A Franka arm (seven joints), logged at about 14 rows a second.
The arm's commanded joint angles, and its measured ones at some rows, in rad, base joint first. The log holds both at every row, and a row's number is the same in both.
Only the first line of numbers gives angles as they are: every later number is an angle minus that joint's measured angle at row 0.
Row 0, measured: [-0.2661, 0.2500, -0.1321, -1.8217, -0.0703, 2.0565, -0.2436]
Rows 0 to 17, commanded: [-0.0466, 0.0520, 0.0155, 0.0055, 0.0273, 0.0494, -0.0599]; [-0.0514, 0.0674, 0.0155, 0.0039, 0.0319, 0.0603, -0.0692]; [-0.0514, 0.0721, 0.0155, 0.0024, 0.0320, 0.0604, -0.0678]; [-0.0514, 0.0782, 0.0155, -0.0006, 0.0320, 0.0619, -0.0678]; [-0.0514, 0.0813, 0.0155, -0.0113, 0.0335, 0.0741, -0.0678]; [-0.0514, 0.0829, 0.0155, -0.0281, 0.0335, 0.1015, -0.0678]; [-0.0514, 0.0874, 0.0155, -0.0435, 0.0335, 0.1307, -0.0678]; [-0.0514, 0.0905, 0.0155, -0.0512, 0.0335, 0.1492, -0.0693]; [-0.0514, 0.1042, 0.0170, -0.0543, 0.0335, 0.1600, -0.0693]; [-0.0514, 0.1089, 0.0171, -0.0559, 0.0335, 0.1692, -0.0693]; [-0.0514, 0.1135, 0.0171, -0.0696, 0.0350, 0.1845, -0.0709]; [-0.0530, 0.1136, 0.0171, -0.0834, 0.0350, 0.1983, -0.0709]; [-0.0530, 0.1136, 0.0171, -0.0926, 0.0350, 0.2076, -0.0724]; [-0.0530, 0.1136, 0.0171, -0.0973, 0.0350, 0.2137, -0.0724]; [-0.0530, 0.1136, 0.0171, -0.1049, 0.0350, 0.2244, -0.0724]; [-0.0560, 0.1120, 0.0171, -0.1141, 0.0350, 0.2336, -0.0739]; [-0.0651, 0.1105, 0.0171, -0.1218, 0.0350, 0.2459, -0.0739]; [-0.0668, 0.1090, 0.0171, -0.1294, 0.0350, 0.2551, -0.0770]
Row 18, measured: [-0.0427, 0.1214, 0.0039, -0.0936, 0.0130, 0.2101, -0.0501]
